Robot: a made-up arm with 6 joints.
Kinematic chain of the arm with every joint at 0, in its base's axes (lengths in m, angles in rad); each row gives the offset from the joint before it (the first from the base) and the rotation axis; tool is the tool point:
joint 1: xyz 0 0 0.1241 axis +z
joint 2: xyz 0 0.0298 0 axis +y
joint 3: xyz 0 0 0.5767 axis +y
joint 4: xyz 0 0 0.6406 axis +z
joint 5: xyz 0 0 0 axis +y
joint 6: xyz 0 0 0.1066 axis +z
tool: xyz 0 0 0
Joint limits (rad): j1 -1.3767..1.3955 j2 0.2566..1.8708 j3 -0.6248..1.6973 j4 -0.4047..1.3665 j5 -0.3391..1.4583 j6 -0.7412..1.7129
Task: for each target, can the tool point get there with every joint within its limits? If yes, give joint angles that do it. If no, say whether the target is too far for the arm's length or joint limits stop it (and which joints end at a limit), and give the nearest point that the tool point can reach.
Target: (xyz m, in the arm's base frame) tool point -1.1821 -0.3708 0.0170
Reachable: no: joint limits stop it (at a limit: joint 1, joint 3, joint 4, joint 5) | nearest point 0.1018 -0.5797 -0.3399 | short by 1.349 m
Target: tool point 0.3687 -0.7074 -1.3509
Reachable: no: too far | nearest point 0.3189 -0.6119 -0.7806 | short by 0.580 m
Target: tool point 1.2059 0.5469 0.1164
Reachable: yes | joints 0.4008 1.5611 0.0249 1.0292 0.0355 0.9108
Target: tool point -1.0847 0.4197 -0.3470
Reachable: no: joint limits stop it (at a limit: joint 1, joint 3, joint 4, joint 5) | nearest point -0.0716 0.3615 -0.5980 | short by 1.045 m
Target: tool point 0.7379 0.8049 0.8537
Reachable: yes | joints 0.8040 0.8731 0.1465 -0.0791 0.3288 -0.5483
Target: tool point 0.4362 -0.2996 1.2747
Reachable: yes | joints -0.7785 0.6101 -0.4220 0.8076 0.9612 0.2012
